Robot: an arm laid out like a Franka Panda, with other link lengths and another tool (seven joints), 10 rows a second.
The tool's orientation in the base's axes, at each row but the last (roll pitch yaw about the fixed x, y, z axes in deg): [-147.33, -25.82, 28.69]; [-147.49, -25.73, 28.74]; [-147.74, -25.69, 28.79]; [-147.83, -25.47, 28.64]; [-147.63, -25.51, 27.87]
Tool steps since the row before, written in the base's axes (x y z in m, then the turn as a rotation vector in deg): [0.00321, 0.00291, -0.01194, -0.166, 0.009, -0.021]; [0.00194, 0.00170, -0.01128, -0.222, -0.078, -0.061]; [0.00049, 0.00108, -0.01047, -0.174, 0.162, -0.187]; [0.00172, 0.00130, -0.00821, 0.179, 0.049, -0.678]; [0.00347, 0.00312, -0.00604, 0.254, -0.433, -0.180]
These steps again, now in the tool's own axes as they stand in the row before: [-0.00141, 0.00594, 0.01114, -0.136, -0.097, 0.011]; [-0.00263, 0.00558, 0.00979, -0.236, -0.057, -0.018]; [-0.00368, 0.00465, 0.00871, -0.148, -0.118, 0.236]; [-0.00161, 0.00417, 0.00722, -0.129, 0.403, 0.561]; [0.00148, 0.00300, 0.00686, -0.058, 0.516, -0.123]
